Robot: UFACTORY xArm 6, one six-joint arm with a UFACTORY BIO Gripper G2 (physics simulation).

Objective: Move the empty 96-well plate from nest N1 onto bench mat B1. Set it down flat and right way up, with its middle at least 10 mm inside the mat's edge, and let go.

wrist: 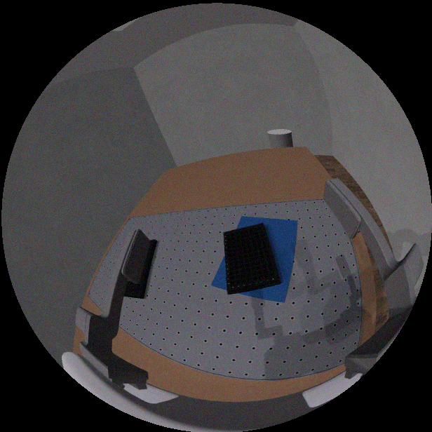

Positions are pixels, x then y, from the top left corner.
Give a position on a black 96-well plate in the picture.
249, 261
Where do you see a blue bench mat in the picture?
282, 233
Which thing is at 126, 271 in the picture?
My gripper.
